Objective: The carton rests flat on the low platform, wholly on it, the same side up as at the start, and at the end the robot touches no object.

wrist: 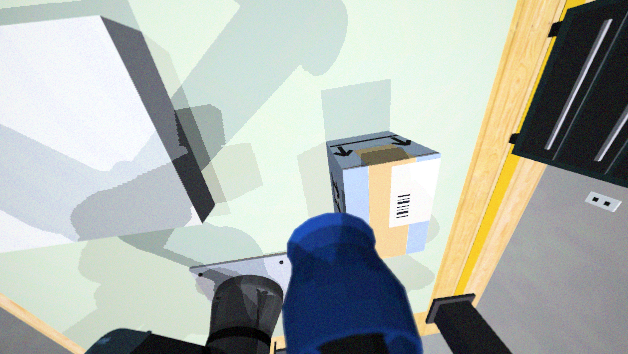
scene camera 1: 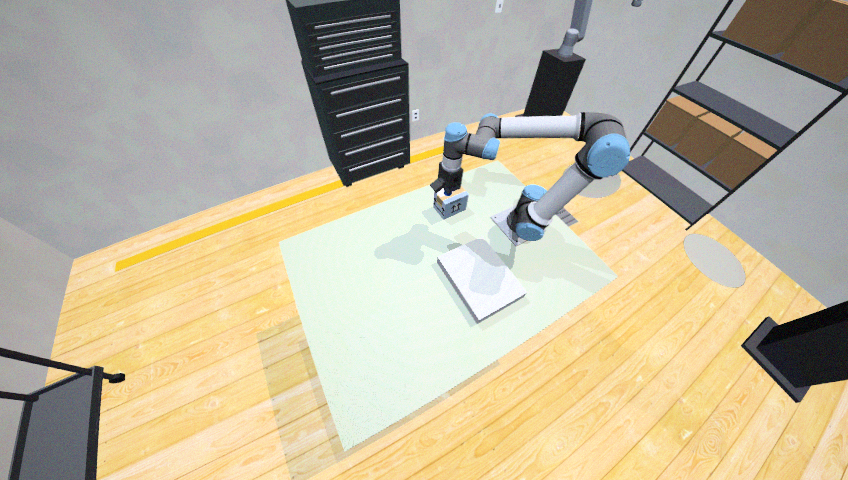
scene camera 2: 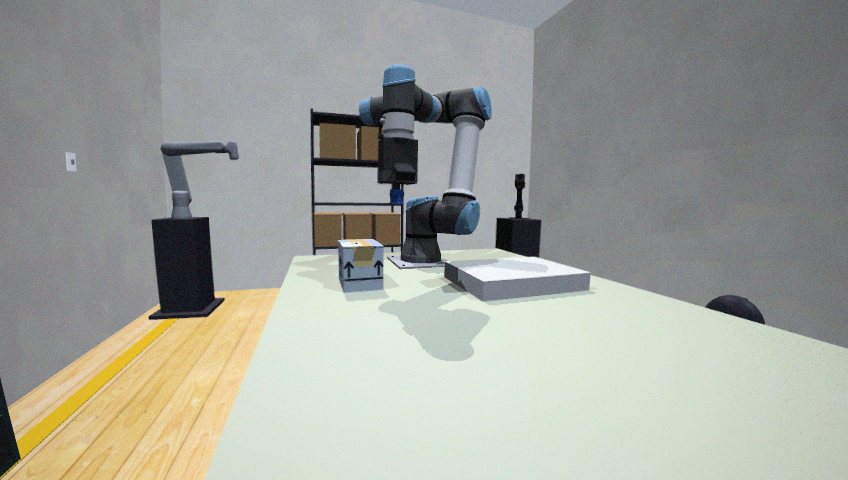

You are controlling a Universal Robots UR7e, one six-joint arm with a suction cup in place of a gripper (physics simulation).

Scene:
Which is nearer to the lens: the light blue carton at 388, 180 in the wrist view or the low white platform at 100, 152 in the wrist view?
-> The light blue carton.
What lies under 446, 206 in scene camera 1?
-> A light blue carton.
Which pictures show the low white platform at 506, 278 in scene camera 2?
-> The wrist view, scene camera 1 and scene camera 2: all of them.

